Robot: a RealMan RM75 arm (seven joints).
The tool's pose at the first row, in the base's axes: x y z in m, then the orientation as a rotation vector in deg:
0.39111, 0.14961, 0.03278, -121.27, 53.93, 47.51
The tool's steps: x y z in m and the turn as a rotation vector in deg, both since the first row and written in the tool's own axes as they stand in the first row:
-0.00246, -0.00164, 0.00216, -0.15, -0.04, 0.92
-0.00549, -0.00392, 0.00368, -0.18, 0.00, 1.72
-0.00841, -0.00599, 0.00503, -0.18, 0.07, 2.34
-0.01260, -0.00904, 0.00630, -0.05, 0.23, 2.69
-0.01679, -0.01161, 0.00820, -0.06, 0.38, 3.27
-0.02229, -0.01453, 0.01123, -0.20, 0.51, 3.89
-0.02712, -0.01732, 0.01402, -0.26, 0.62, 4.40
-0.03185, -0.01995, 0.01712, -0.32, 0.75, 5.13
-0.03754, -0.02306, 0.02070, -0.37, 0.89, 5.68
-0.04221, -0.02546, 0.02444, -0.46, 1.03, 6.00
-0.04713, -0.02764, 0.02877, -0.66, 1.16, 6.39
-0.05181, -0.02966, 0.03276, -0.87, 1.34, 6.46
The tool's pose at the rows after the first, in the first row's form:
0.39050, 0.15304, 0.03391, -121.09, 54.92, 48.10
0.39027, 0.15652, 0.03604, -120.88, 55.83, 48.48
0.38998, 0.15972, 0.03812, -120.72, 56.57, 48.72
0.38981, 0.16383, 0.04151, -120.59, 57.08, 48.65
0.38908, 0.16818, 0.04439, -120.50, 57.81, 48.80
0.38762, 0.17408, 0.04772, -120.49, 58.55, 49.07
0.38648, 0.17947, 0.05064, -120.43, 59.18, 49.25
0.38518, 0.18498, 0.05325, -120.31, 60.06, 49.52
0.38361, 0.19147, 0.05647, -120.24, 60.74, 49.68
0.38199, 0.19733, 0.05860, -120.29, 61.16, 49.76
0.37989, 0.20363, 0.06051, -120.40, 61.63, 49.95
0.37788, 0.20949, 0.06239, -120.66, 61.76, 49.94

